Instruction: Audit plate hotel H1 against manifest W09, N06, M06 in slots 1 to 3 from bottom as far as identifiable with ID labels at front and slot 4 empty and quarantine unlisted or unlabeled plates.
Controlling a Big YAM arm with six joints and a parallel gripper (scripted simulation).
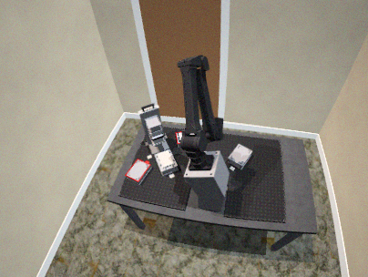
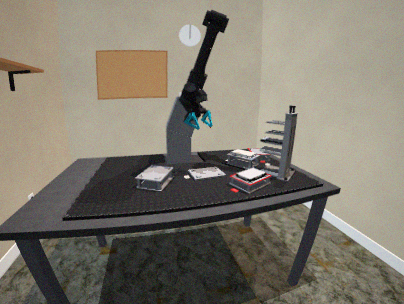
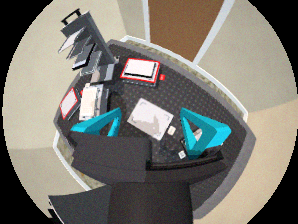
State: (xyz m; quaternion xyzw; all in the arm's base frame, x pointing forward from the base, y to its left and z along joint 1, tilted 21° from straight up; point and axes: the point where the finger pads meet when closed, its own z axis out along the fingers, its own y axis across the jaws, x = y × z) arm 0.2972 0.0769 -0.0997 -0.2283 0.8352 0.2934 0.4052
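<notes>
My hand is 110 mm past the white well plate, 270 mm to the right of it and 180 mm above it.
</notes>
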